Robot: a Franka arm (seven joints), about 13 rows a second.
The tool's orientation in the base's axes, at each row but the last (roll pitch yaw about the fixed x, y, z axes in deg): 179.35 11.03 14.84; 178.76 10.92 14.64; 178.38 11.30 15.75; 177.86 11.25 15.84; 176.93 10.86 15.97; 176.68 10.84 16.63; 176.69 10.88 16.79; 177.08 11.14 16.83; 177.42 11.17 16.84; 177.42 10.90 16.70; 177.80 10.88 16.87
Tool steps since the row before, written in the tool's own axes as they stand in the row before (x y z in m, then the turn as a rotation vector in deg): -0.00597 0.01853 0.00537 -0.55 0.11 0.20; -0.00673 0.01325 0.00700 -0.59 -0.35 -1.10; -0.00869 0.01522 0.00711 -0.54 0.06 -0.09; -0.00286 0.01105 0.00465 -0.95 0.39 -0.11; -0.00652 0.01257 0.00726 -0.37 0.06 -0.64; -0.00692 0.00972 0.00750 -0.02 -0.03 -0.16; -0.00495 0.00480 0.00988 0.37 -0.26 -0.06; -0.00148 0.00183 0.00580 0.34 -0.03 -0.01; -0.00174 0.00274 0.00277 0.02 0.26 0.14; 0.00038 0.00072 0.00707 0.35 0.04 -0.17; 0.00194 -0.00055 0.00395 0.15 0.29 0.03
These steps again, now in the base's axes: -0.00186 -0.01972 -0.00392 -0.53 -0.26 -0.09; -0.00424 -0.01495 -0.00532 -0.45 0.27 1.18; -0.00528 -0.01750 -0.00484 -0.48 -0.19 0.20; -0.00043 -0.01178 -0.00359 -0.77 -0.62 0.31; -0.00379 -0.01454 -0.00523 -0.23 -0.09 0.70; -0.00486 -0.01203 -0.00550 0.00 0.04 0.16; -0.00484 -0.00706 -0.00848 0.28 0.36 -0.03; -0.00183 -0.00277 -0.00531 0.31 0.13 -0.06; -0.00129 -0.00338 -0.00226 0.07 -0.26 -0.13; -0.00062 -0.00127 -0.00698 0.37 0.08 0.10; 0.00099 0.00072 -0.00426 0.22 -0.24 -0.05
